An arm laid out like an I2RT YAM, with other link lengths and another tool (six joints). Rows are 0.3 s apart.
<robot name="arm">
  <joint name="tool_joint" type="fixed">
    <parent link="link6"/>
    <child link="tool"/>
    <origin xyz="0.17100 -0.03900 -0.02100" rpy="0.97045 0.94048 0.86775"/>
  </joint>
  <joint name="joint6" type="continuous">
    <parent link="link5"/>
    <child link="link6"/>
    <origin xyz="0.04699 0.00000 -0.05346" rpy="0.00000 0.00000 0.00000"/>
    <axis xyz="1 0 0"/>
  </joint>
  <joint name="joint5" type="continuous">
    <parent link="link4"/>
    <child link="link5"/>
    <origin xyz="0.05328 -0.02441 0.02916" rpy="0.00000 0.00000 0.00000"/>
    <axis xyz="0 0 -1"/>
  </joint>
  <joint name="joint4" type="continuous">
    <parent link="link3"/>
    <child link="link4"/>
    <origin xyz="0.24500 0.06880 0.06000" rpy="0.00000 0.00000 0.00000"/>
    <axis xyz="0 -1 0"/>
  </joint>
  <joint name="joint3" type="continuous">
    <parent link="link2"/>
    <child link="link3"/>
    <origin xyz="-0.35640 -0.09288 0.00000" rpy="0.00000 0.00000 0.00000"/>
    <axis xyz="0 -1 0"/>
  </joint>
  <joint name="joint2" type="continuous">
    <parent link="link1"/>
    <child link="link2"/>
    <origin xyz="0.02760 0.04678 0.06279" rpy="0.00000 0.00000 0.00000"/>
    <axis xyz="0 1 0"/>
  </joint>
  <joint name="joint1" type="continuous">
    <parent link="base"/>
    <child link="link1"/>
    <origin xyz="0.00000 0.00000 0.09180" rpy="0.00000 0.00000 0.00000"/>
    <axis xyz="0 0 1"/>
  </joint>
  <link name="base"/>
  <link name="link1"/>
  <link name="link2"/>
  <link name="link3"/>
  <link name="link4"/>
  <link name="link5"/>
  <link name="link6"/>
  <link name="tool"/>
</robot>
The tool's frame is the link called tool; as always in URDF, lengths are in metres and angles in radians. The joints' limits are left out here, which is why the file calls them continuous.
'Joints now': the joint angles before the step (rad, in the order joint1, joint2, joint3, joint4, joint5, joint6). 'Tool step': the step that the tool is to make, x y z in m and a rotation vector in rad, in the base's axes. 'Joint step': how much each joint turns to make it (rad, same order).
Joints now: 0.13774 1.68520 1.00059 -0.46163 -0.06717 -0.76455
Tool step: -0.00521 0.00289 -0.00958 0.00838 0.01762 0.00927
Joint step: 0.00184 0.00793 -0.02457 0.01602 -0.01282 -0.00247
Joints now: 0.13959 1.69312 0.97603 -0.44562 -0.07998 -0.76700
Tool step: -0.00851 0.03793 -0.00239 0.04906 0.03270 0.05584
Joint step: 0.07697 0.00634 0.01185 -0.02491 -0.04165 0.04063
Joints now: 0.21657 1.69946 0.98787 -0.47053 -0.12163 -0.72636
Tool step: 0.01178 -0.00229 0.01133 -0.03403 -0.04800 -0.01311
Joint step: 0.01727 -0.00576 0.02226 0.01218 0.05235 0.01048
